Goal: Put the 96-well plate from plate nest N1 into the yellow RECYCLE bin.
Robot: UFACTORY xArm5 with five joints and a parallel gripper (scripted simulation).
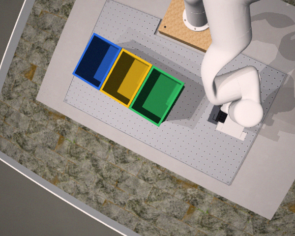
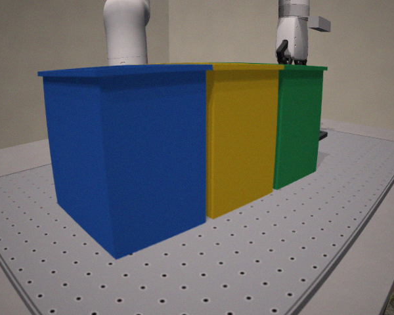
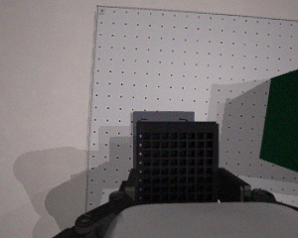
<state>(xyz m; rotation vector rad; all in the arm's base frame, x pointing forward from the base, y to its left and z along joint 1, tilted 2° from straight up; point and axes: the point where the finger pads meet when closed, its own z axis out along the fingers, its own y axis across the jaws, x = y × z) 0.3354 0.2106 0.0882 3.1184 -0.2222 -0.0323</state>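
Now: the yellow bin 41 cm to the right of my hand, 5 cm below it and 2 cm behind it. The rest, counted from my hand: 96-well plate: 1 cm below; then green bin: 28 cm to the right, 5 cm below, 2 cm ahead; then grey plate nest: 13 cm below.
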